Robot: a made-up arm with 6 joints.
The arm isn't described. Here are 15 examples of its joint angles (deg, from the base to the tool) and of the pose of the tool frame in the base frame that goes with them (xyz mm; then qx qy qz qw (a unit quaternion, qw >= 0)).
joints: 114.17 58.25 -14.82 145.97 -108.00 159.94
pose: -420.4 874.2 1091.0 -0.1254 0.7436 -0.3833 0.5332
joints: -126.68 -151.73 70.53 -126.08 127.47 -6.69
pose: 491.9 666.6 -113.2 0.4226 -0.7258 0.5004 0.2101
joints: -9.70 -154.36 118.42 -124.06 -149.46 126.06
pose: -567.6 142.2 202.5 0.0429 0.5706 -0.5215 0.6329
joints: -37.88 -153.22 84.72 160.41 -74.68 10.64
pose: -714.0 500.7 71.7 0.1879 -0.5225 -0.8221 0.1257
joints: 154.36 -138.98 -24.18 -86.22 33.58 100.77
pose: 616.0 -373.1 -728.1 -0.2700 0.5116 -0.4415 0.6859
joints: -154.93 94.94 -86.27 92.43 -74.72 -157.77
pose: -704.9 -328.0 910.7 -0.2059 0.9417 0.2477 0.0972
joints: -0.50 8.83 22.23 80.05 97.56 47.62
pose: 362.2 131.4 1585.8 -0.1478 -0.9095 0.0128 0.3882
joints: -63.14 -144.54 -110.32 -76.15 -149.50 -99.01
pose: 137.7 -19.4 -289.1 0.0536 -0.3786 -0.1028 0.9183
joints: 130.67 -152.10 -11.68 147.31 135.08 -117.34
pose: 218.6 -418.3 -695.9 0.5130 -0.7181 -0.0662 0.4657
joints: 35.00 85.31 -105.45 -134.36 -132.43 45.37
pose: 426.0 366.8 944.6 -0.3141 0.0370 -0.1146 0.9417
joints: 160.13 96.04 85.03 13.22 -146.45 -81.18
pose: -728.4 151.4 -205.4 0.0868 0.5566 0.6470 0.5138
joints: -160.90 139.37 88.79 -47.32 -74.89 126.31
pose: 22.0 -183.1 -550.7 -0.3076 0.4172 -0.8460 0.1251
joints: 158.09 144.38 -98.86 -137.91 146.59 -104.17
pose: -685.7 209.1 176.3 -0.0720 0.2472 -0.6579 0.7077
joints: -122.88 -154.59 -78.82 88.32 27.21 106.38
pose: -60.9 -266.4 -581.3 0.0257 0.3608 -0.9317 0.0326
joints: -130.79 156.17 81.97 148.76 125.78 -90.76
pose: 145.0 33.6 -556.1 0.7055 -0.2711 0.6546 0.0171
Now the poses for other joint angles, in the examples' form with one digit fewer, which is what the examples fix.
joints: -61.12 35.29 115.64 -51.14 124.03 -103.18
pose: 308 -539 482 0.461 -0.672 0.203 0.543
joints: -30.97 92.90 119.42 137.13 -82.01 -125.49
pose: 253 -189 -128 0.034 0.040 0.806 0.589
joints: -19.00 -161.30 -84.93 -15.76 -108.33 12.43
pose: 305 19 -408 0.532 0.378 0.306 0.693
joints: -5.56 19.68 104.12 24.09 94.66 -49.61
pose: 653 46 690 0.056 -0.824 0.451 0.337
